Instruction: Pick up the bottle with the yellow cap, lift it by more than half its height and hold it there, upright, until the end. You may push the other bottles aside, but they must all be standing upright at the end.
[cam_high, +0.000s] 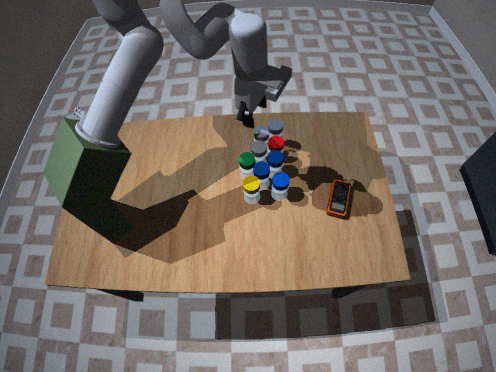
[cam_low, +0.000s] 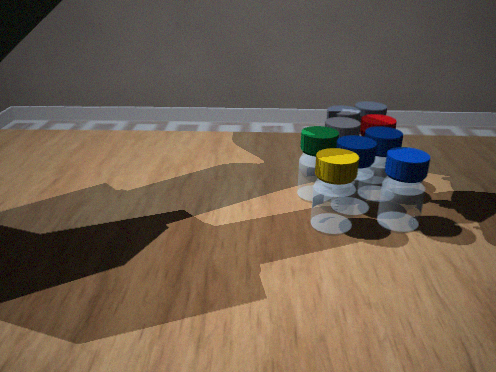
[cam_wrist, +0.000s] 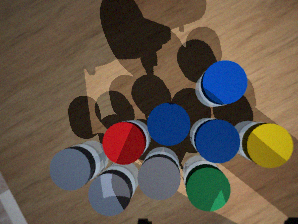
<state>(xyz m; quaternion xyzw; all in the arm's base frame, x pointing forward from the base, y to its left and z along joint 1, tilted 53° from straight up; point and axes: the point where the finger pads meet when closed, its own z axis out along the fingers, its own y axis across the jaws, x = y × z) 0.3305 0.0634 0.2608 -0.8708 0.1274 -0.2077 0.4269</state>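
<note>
My gripper is now 27 cm above the yellow-capped bottle, 10 cm to the left of it and 2 cm short of it. Round my hand: red-capped bottle: 27 cm below, 8 cm to the left, 4 cm ahead; multimeter: 30 cm below, 30 cm ahead; green-capped bottle: 27 cm below, 3 cm behind, 2 cm to the right.
</note>
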